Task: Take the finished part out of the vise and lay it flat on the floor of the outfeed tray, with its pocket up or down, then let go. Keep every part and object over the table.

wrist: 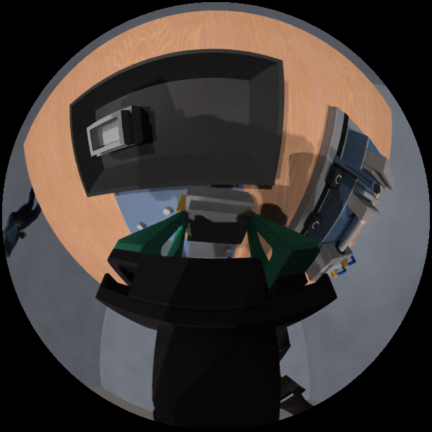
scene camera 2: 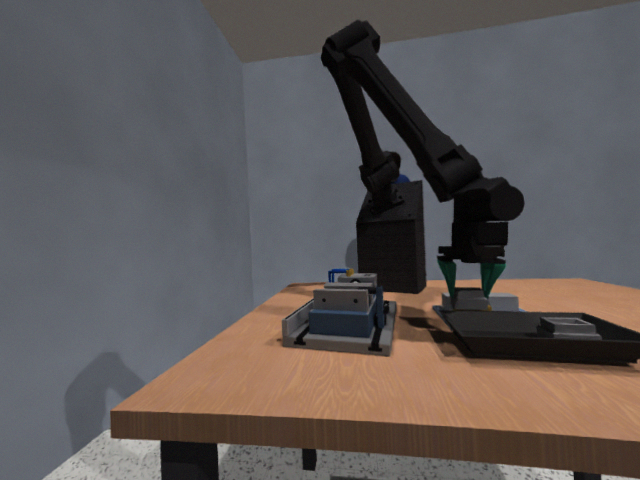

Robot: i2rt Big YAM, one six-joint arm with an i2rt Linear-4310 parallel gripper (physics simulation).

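Pixels of known places: gripper, fingertip midpoint: (scene camera 2: 468,297); arm's base, link origin: (scene camera 2: 385,202).
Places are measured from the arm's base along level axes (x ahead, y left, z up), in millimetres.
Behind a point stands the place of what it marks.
My gripper (scene camera 2: 469,296) @(z -251, x 451, y 2 mm) (wrist: 216,215) points down, its green fingers shut on a grey block-shaped part (scene camera 2: 467,303) @(z -258, x 467, y -11 mm) (wrist: 220,201). It holds the part low, behind the outfeed tray in the scene view; whether the part touches anything below is hidden, and no pocket in it shows. The black outfeed tray (scene camera 2: 547,352) @(z -297, x 606, y 13 mm) (wrist: 266,125) has another grey part (scene camera 2: 568,326) @(z -270, x 585, y 70 mm) (wrist: 107,135) at one end, resting with its pocket up. The vise (scene camera 2: 341,321) @(z -268, x 495, y -264 mm) (wrist: 345,195) stands apart from the gripper, with blue and grey jaws; I make out no part in it.
A blue plate (scene camera 2: 438,310) (wrist: 145,202) with pale round pegs (wrist: 168,210) lies beside the tray, under the gripper. A yellow block (wrist: 181,203) and a pale grey block (scene camera 2: 505,302) @(z -283, x 387, y 132 mm) are there. The robot's dark pedestal (scene camera 2: 391,255) @(z -188, x 70, y -13 mm) stands behind the vise. A person shows at the wrist view's left edge.
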